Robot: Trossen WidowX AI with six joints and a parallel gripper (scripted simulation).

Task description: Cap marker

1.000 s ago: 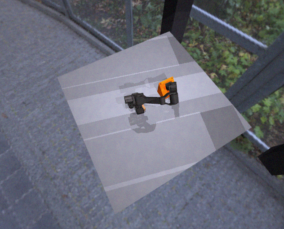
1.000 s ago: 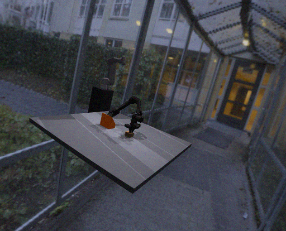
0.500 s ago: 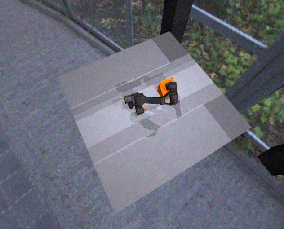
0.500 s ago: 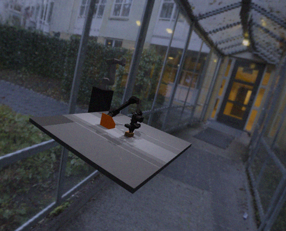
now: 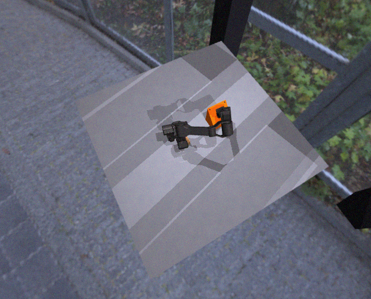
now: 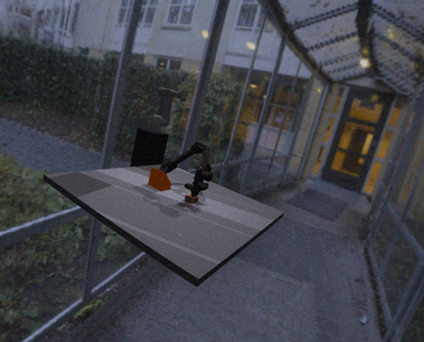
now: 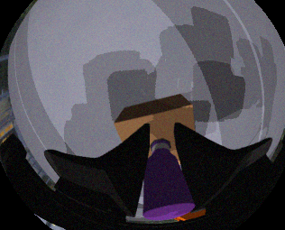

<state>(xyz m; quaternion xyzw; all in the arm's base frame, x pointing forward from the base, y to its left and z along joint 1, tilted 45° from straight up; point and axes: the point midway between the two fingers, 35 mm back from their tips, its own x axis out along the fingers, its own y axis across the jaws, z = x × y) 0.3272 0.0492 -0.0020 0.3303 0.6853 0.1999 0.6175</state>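
My gripper tip is now 2 cm past the purple cap and 5 cm below it. Round my gripper tip: holder block: 2 cm behind, 2 cm below.
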